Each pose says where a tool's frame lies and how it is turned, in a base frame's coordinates. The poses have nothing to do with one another.
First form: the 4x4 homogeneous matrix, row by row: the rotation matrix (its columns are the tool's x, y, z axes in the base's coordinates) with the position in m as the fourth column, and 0 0 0 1 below. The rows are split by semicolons.
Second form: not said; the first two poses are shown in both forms.
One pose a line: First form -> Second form
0.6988 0.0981 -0.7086 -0.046; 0.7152 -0.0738 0.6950 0.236; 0.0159 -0.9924 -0.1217 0.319; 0 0 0 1 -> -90.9 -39.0 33.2 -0.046 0.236 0.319
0.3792 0.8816 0.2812 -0.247; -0.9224 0.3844 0.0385 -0.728; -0.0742 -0.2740 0.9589 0.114; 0 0 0 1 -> -11.5 13.1 -66.6 -0.247 -0.728 0.114
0.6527 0.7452 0.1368 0.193; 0.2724 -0.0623 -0.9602 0.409; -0.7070 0.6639 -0.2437 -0.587; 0 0 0 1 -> 93.7 48.7 -27.3 0.193 0.409 -0.587
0.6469 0.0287 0.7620 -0.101; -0.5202 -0.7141 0.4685 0.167; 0.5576 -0.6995 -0.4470 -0.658; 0 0 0 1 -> -124.4 21.8 -58.5 -0.101 0.167 -0.658
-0.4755 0.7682 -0.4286 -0.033; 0.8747 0.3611 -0.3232 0.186; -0.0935 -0.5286 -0.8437 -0.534; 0 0 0 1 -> -84.9 -138.5 44.0 -0.033 0.186 -0.534
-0.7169 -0.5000 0.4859 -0.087; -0.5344 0.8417 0.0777 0.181; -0.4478 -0.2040 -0.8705 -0.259; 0 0 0 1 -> -43.5 144.3 -5.3 -0.087 0.181 -0.259
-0.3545 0.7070 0.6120 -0.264; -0.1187 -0.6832 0.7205 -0.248; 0.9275 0.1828 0.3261 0.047; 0 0 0 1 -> -77.4 -45.4 -118.8 -0.264 -0.248 0.047
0.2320 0.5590 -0.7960 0.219; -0.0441 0.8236 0.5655 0.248; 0.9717 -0.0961 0.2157 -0.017; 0 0 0 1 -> -27.4 -73.3 -25.0 0.219 0.248 -0.017
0.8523 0.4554 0.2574 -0.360; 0.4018 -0.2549 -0.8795 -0.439; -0.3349 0.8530 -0.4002 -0.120; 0 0 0 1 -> 107.5 36.8 -3.3 -0.360 -0.439 -0.120
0.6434 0.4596 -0.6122 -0.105; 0.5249 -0.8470 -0.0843 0.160; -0.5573 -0.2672 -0.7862 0.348; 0 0 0 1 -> -157.9 -47.4 56.3 -0.105 0.160 0.348
